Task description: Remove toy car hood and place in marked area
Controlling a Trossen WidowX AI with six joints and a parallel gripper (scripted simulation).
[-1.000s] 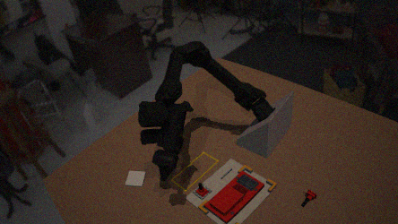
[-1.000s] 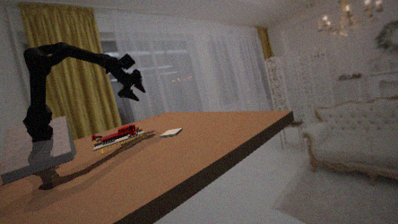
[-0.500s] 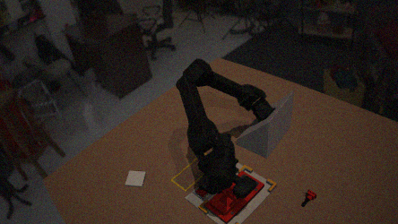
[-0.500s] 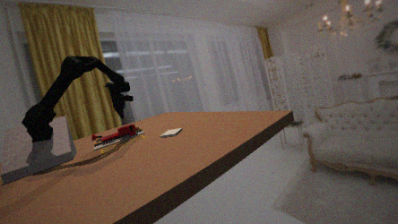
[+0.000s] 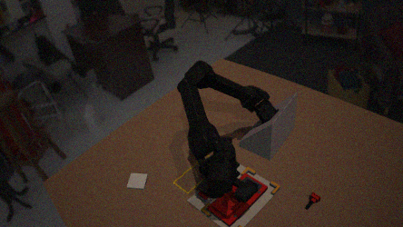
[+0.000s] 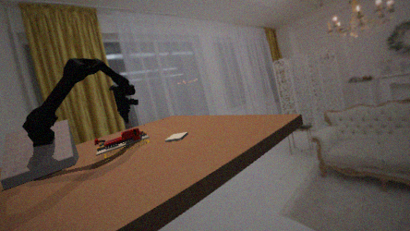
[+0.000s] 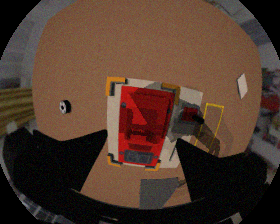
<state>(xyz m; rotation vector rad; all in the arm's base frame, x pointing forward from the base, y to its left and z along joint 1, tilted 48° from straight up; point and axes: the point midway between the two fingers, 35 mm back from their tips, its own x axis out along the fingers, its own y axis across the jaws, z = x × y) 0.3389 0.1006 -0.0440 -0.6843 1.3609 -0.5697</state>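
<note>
My gripper tip is now 60 mm above the red hood. Also, from my gripper tip: white card: 160 mm ahead, 350 mm to the right, 100 mm below; grey base plate: 40 mm behind, 20 mm to the right, 90 mm below.
</note>
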